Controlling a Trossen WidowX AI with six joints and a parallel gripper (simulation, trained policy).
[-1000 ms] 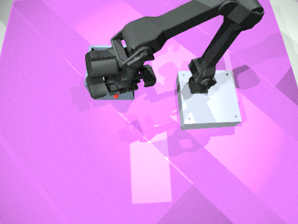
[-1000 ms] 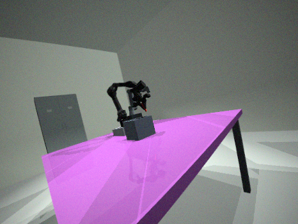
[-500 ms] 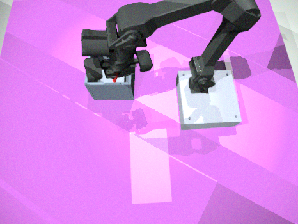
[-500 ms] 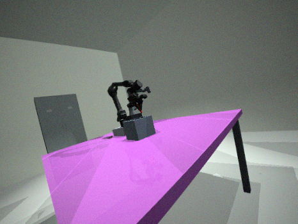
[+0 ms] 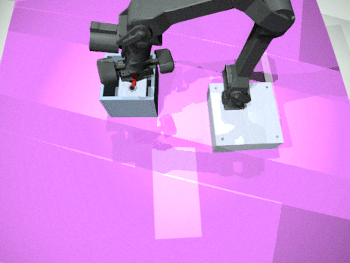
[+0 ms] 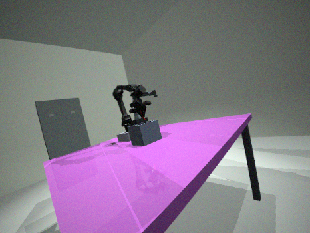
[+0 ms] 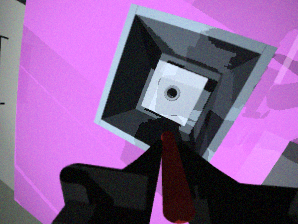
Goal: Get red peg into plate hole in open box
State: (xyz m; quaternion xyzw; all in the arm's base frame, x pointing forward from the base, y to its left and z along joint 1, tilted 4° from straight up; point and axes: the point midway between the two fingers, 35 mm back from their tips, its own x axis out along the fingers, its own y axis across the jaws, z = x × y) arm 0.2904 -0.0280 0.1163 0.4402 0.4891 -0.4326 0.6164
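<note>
My gripper tip is 2 cm short of the plate, 4 cm to the left of it and 13 cm above it. The rest, counted from my gripper tip: red peg: 2 cm above.
</note>
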